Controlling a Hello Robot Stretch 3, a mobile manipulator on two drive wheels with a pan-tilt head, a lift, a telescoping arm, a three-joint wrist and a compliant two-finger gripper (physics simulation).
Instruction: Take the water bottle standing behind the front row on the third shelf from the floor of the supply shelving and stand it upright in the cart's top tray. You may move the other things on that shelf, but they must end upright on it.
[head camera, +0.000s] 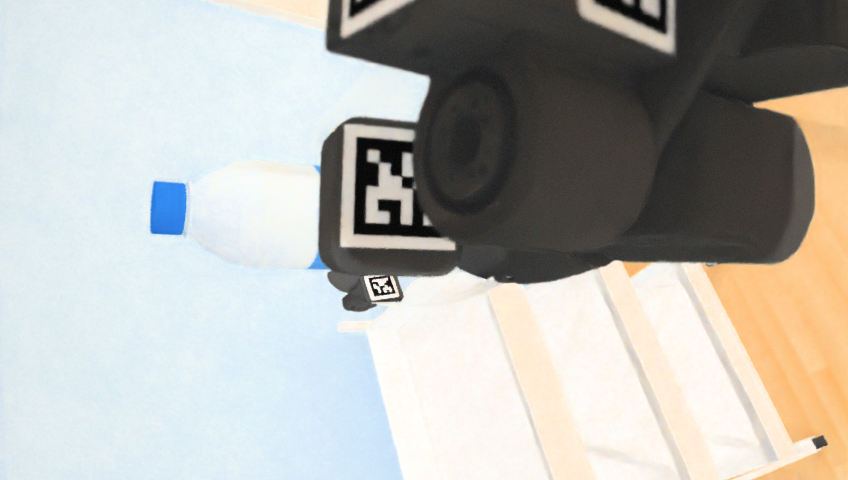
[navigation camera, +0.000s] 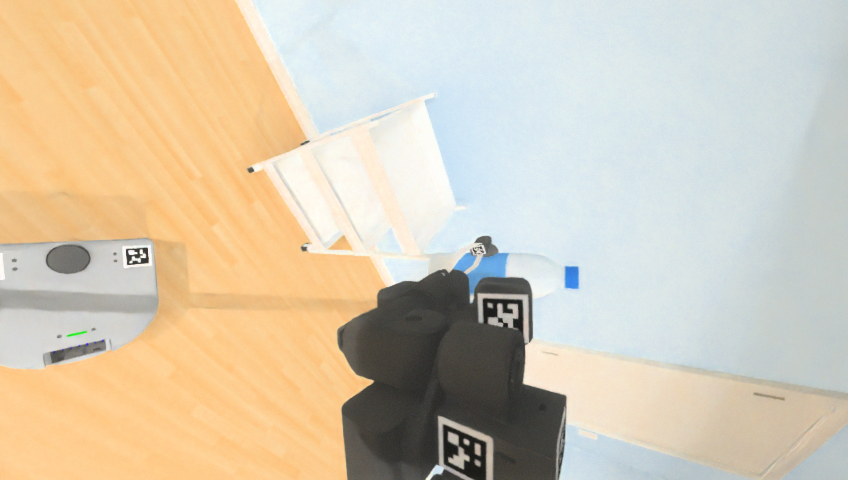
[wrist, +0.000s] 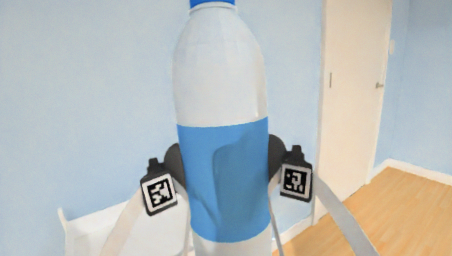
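Seen in the pictures: gripper, fingertip midpoint: (navigation camera: 489, 271); robot's base at its link origin: (navigation camera: 69, 257).
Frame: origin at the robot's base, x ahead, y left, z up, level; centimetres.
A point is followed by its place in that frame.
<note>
The water bottle (head camera: 255, 214) {y -37.5, x -1.3, z 117.3 cm} (navigation camera: 535, 274) {y -37.6, x -0.7, z 117.3 cm} (wrist: 222, 180), clear with a blue cap and blue label, stands upright in my gripper (navigation camera: 490, 270) {y -41.9, x -1.5, z 109.3 cm} (wrist: 225, 156) {y -41.9, x -1.5, z 109.3 cm}, which is shut on its label. One finger is mostly hidden by the wrist in the head view. The white three-tier cart (head camera: 535, 368) {y -62.4, x 14.7, z 69.6 cm} (navigation camera: 383, 190) {y -60.7, x 17.3, z 69.4 cm} is behind and to one side of the bottle. Its top tray (head camera: 440, 386) {y -87.4, x 22.4, z 66.3 cm} (navigation camera: 422, 172) {y -86.6, x 27.2, z 66.3 cm} (wrist: 100, 220) shows low at the left in the wrist view. The bottle's base is hidden in the head and wrist views. The supply shelving does not show.
A blue wall (head camera: 119, 356) {y -103.5, x 18.1, z 114.5 cm} (navigation camera: 624, 118) {y -92.6, x 35.1, z 131.1 cm} (wrist: 90, 100) rises behind the cart. A pale door (navigation camera: 672, 410) {y -170.7, x -90.4, z 160.0 cm} (wrist: 350, 100) is to the right in the wrist view. My grey base (navigation camera: 77, 297) {y -0.8, x -9.6, z 16.1 cm} stands on the wooden floor (head camera: 791, 344) {y -58.8, x 14.5, z 0.1 cm} (navigation camera: 148, 148) {y -19.2, x 35.2, z 0.0 cm} (wrist: 415, 215).
</note>
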